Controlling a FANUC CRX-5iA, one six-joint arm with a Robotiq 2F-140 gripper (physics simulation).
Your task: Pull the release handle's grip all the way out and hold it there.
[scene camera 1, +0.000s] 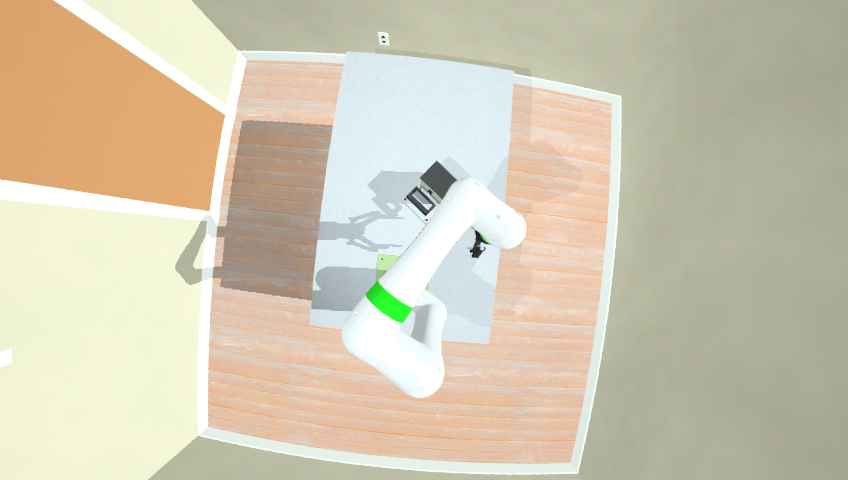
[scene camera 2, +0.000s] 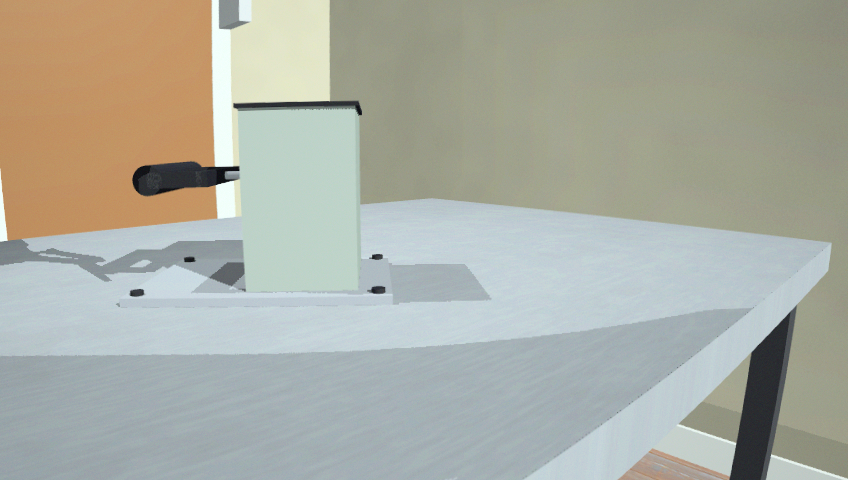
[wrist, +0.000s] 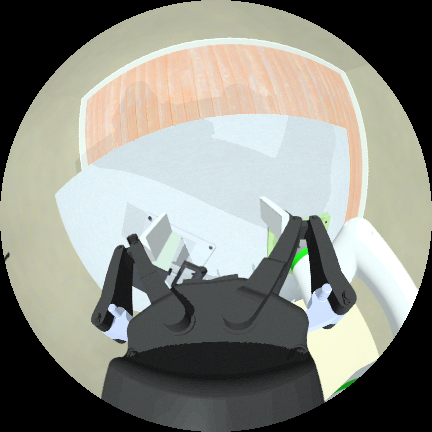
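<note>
The release handle's black grip (scene camera 1: pixel 415 205) (scene camera 2: pixel 172 178) (wrist: pixel 196 269) is a frame-shaped handle. It sticks out level from one side of a pale green box (scene camera 2: pixel 300 199) (wrist: pixel 169 250) with a dark top (scene camera 1: pixel 437 176). A short stretch of light rod shows between grip and box in scene camera 2. The box stands on a pale bolted base plate (scene camera 2: pixel 255 299). My gripper (scene camera 1: pixel 477 252) (wrist: pixel 213 214) is open and empty, apart from the grip, to its lower right in scene camera 1. In the wrist view the left finger partly covers the box. The gripper does not show in scene camera 2.
The handle unit stands on a light grey table (scene camera 1: pixel 416 107) (scene camera 2: pixel 416 386). The white arm (scene camera 1: pixel 434 249) reaches over the table and hides part of the area beside the unit in scene camera 1. A green mounting plate (scene camera 1: pixel 387 259) (wrist: pixel 324 220) lies by the arm's base.
</note>
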